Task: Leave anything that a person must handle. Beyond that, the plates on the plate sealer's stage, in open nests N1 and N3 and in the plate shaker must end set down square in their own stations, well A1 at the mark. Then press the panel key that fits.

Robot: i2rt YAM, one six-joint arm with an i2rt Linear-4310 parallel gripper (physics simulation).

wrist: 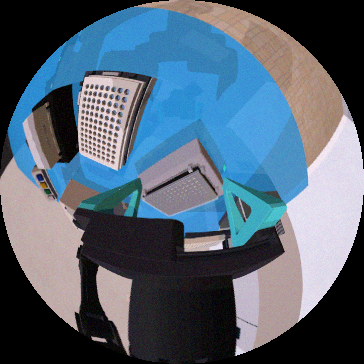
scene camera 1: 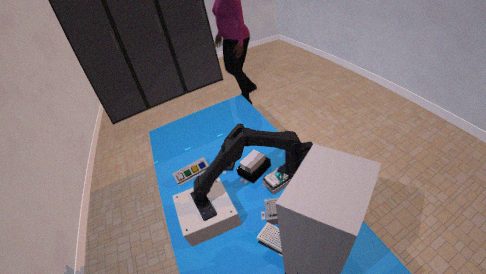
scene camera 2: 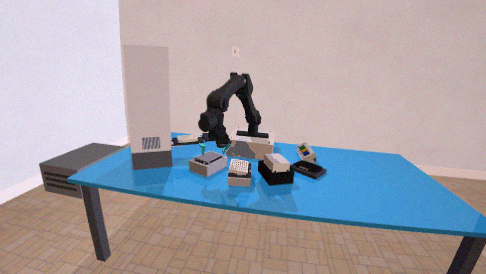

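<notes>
My gripper is open, its teal fingers apart above the grey station, nothing between them. A grey plate lies in that station. A white 96-well plate sits on a black holder with a pale base; black frame shows along two sides. A white block rests on a black device. A dark low nest stands beside it. Another white plate lies farther off. The key panel shows coloured keys. Labels and A1 marks are unreadable.
A tall grey tower stands beside the grey station and hides part of the table in scene camera 1. My arm's pale base stands behind the stations. A person in pink stands beyond the table's far end.
</notes>
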